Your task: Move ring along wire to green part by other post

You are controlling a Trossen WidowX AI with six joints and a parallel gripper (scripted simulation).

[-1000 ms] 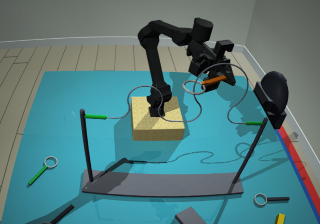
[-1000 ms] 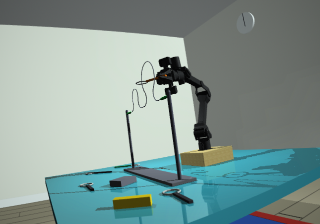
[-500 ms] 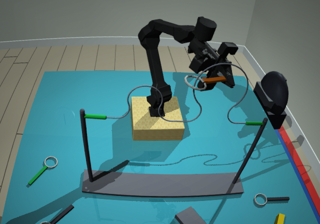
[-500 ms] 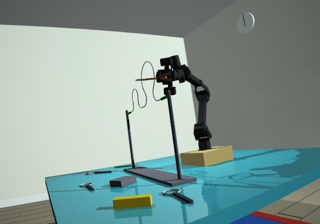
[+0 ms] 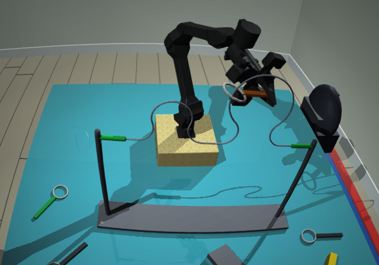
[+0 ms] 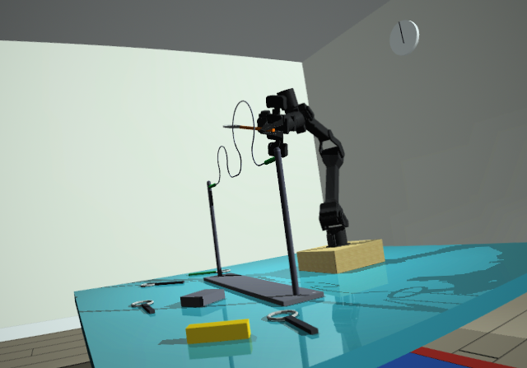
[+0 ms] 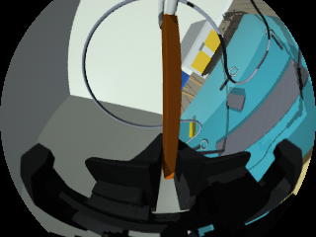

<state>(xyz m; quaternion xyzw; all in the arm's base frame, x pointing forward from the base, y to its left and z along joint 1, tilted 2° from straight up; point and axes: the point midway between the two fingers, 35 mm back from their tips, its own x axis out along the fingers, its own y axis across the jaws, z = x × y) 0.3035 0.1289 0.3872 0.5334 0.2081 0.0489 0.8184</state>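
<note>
Right now my gripper tip is 9 cm to the left of the ring with orange handle and 4 cm below it. Also, from my gripper tip: grey block 20 cm ahead, 8 cm to the right, 44 cm below; yellow block 31 cm ahead, 27 cm to the left, 44 cm below.
</note>
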